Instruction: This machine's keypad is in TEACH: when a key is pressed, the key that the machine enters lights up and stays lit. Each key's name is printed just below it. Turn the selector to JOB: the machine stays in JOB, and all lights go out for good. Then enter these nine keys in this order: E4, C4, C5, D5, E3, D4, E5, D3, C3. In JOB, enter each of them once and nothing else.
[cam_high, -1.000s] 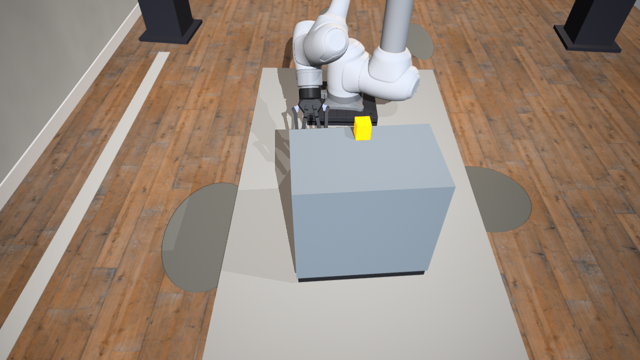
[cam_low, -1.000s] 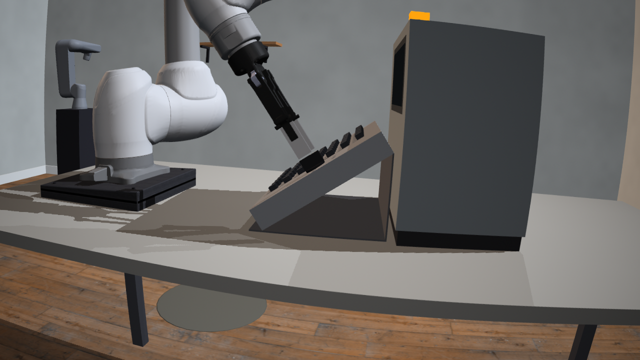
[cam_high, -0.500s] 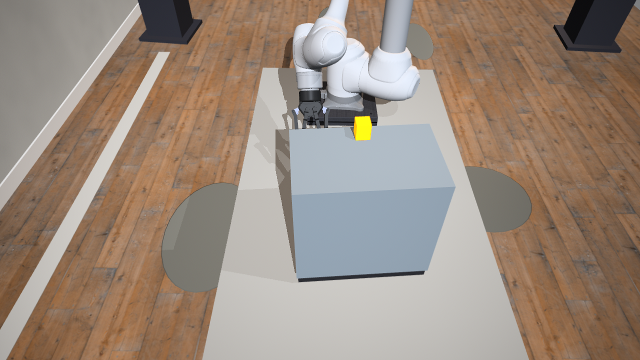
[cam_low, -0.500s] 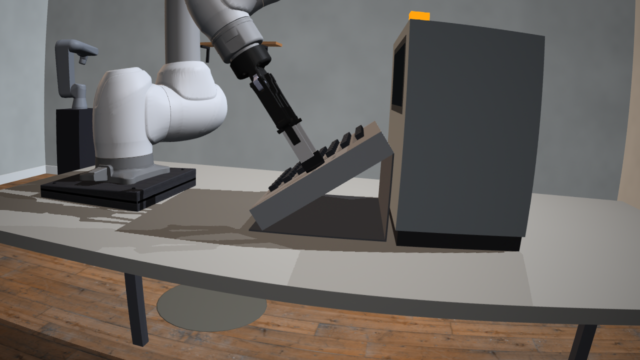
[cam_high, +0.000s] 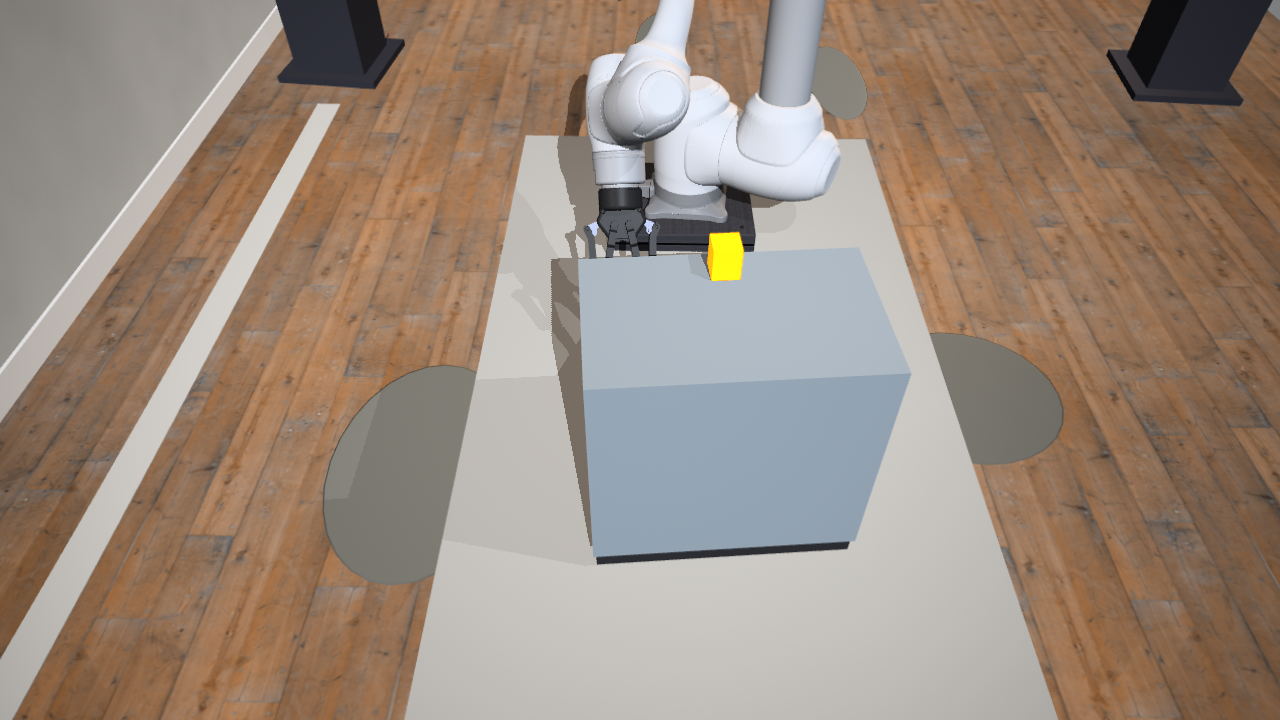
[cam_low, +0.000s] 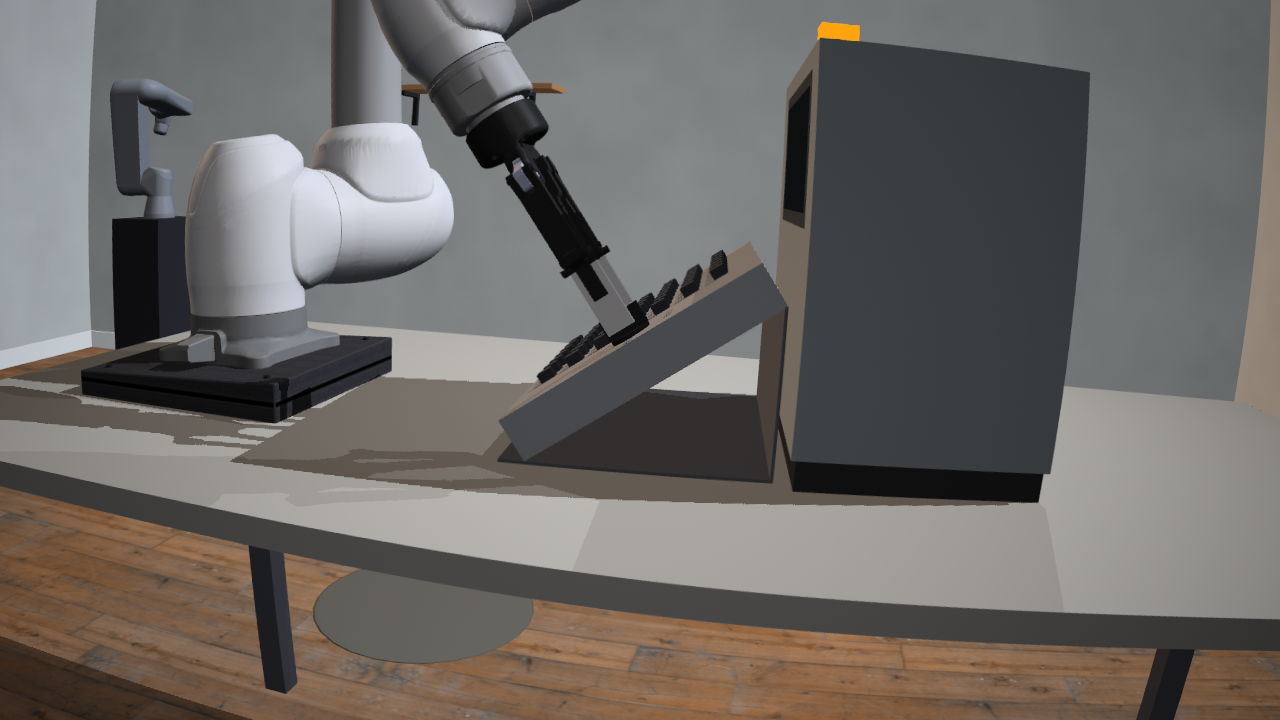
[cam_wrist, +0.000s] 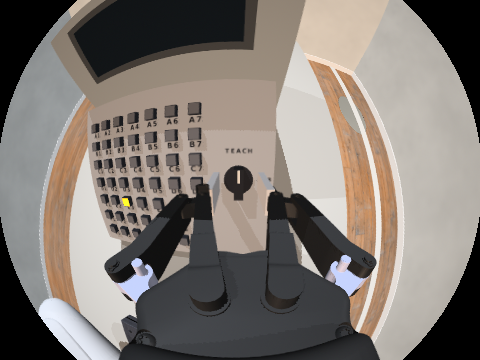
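The black selector knob is 2 cm below my hand and 2 cm ahead of it. From my hand the other things lie so: key: 19 cm to the left, 5 cm below, 5 cm behind; then sloped keypad panel: 12 cm to the left, 7 cm below, 2 cm ahead.
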